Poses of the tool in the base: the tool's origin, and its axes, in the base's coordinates. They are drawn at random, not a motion.
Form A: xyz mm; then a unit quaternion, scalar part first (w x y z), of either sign.
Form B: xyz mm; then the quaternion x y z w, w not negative. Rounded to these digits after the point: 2 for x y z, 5 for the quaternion.
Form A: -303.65 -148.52 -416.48 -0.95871 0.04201 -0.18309 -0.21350
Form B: -303.65 -148.52 -416.48 -0.04201 0.18309 0.21350 0.95871
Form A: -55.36 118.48 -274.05 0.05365 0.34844 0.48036 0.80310
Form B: -55.36 118.48 -274.05 0.34844 0.48036 0.80310 0.05365
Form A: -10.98 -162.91 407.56 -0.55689 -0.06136 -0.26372 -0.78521
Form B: -10.98 -162.91 407.56 0.06136 0.26372 0.78521 0.55689
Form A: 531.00 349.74 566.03 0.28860 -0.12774 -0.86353 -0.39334
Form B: 531.00 349.74 566.03 -0.12774 -0.86353 -0.39334 0.28860
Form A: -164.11 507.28 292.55 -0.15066 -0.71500 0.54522 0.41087
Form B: -164.11 507.28 292.55 0.71500 -0.54522 -0.41087 0.15066
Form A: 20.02 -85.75 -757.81 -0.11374 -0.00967 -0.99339 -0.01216
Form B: 20.02 -85.75 -757.81 0.00967 0.99339 0.01216 0.11374
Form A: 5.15 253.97 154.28 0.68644 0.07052 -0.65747 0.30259
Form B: 5.15 253.97 154.28 0.07052 -0.65747 0.30259 0.68644
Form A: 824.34 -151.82 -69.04 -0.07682 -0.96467 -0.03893 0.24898
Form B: 824.34 -151.82 -69.04 0.96467 0.03893 -0.24898 0.07682
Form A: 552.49 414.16 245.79 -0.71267 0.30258 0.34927 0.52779
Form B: 552.49 414.16 245.79 -0.30258 -0.34927 -0.52779 0.71267
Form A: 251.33 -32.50 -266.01 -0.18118 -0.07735 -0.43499 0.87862
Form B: 251.33 -32.50 -266.01 0.07735 0.43499 -0.87862 0.18118
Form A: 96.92 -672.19 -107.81 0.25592 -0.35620 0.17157 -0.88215
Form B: 96.92 -672.19 -107.81 -0.35620 0.17157 -0.88215 0.25592
